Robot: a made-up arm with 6 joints.
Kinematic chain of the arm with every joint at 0, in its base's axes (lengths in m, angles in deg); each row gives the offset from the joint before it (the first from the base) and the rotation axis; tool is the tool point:
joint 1: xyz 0 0 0.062 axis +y
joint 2: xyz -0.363 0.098 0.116 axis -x
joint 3: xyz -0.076 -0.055 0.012 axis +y
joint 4: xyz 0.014 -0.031 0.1 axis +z
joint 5: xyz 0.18 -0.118 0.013 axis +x
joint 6: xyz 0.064 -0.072 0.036 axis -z
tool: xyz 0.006 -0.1 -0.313
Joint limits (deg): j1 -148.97..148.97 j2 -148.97..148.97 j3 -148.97..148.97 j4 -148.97..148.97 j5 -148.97..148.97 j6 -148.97..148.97
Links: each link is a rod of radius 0.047 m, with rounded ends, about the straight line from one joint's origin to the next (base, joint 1, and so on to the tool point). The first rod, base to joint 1, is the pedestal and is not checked.
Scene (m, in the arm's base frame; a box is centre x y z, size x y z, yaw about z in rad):
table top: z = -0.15
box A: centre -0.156 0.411 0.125 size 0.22 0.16 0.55 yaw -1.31
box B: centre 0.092 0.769 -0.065 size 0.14 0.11 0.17 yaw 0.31
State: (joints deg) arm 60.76 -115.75 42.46 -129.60 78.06 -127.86
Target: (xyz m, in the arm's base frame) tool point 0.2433 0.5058 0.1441
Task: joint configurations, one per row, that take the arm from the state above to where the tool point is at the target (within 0.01 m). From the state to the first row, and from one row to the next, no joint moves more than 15 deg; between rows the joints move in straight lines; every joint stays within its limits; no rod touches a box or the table.
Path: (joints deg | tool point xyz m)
1: 72.61 -118.34 56.25 -119.14 75.76 -118.94 | -0.4091 0.2715 0.3811
2: 84.46 -120.93 70.03 -108.67 73.46 -110.02 | -0.2970 0.3476 0.4582
3: 96.32 -123.52 83.82 -98.21 71.16 -101.09 | -0.1560 0.4110 0.5317
4: 109.44 -132.00 80.30 -89.42 80.68 -105.75 | 0.0328 0.4904 0.4553
5: 122.56 -140.49 76.77 -80.63 90.20 -110.40 | 0.1760 0.5200 0.3140
6: 135.69 -148.97 73.25 -71.84 99.72 -115.06 | 0.2433 0.5058 0.1441

